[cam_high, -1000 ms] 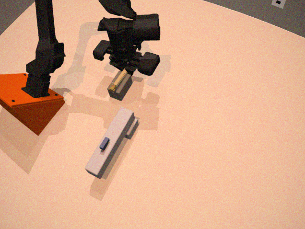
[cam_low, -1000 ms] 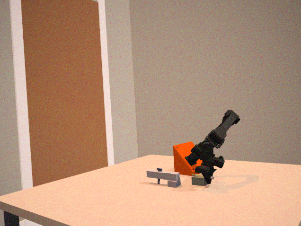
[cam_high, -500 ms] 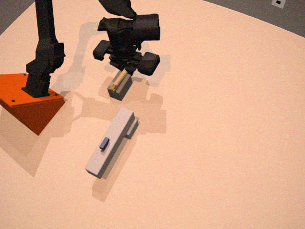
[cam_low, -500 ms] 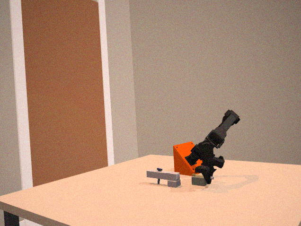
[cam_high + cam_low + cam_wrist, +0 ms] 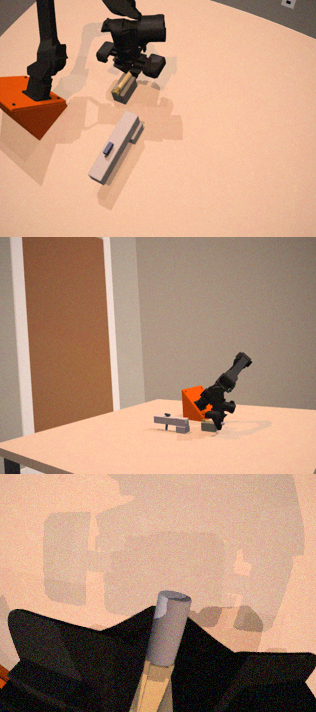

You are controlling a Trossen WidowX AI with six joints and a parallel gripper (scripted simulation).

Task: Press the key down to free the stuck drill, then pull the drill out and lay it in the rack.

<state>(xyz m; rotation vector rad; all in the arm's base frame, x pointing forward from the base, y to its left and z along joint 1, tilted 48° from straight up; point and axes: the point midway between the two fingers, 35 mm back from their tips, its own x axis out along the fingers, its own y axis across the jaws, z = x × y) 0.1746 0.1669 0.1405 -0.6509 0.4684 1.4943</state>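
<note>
The drill lies 4 cm to the right of my gripper tip and 4 cm above it. Also, from my gripper tip: small blue key: 10 cm ahead, 24 cm to the right, 4 cm above; then long grey housing: 10 cm ahead, 21 cm to the right, 3 cm above; then grey rack: 5 cm to the right, 1 cm above.
</note>
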